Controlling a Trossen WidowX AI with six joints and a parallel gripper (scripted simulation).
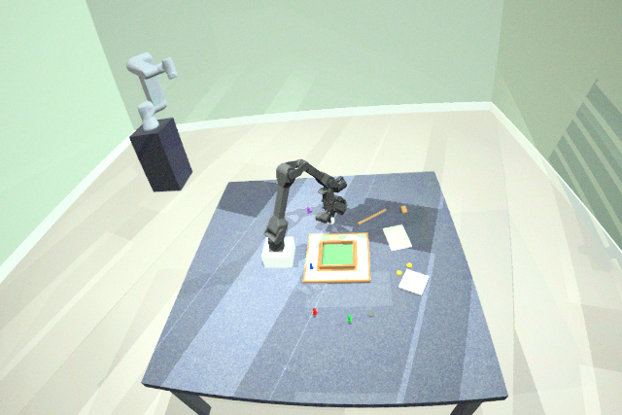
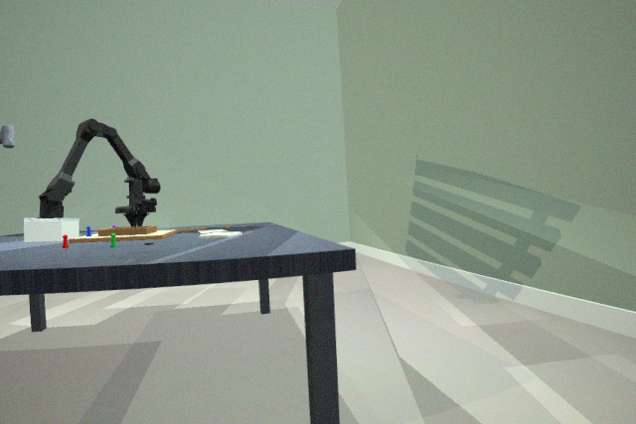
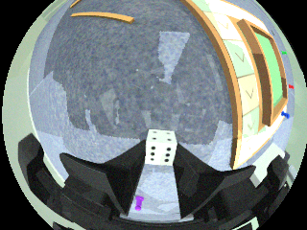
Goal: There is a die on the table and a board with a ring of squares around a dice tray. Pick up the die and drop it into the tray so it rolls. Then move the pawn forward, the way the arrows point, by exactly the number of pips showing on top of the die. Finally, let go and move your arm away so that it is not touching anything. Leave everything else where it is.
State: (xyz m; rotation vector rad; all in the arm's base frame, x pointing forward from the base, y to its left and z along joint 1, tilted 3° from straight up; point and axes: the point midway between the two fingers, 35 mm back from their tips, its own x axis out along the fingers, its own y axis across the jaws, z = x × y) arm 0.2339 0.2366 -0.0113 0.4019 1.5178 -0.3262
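Now: the blue pawn 80 mm behind my gripper tip, 300 mm to the right of it and 20 mm above it. Round my gripper tip: wooden stick: 210 mm ahead, 30 mm to the left, 10 mm below; white die: right at my gripper tip; purple pawn: 120 mm behind, 90 mm to the left.
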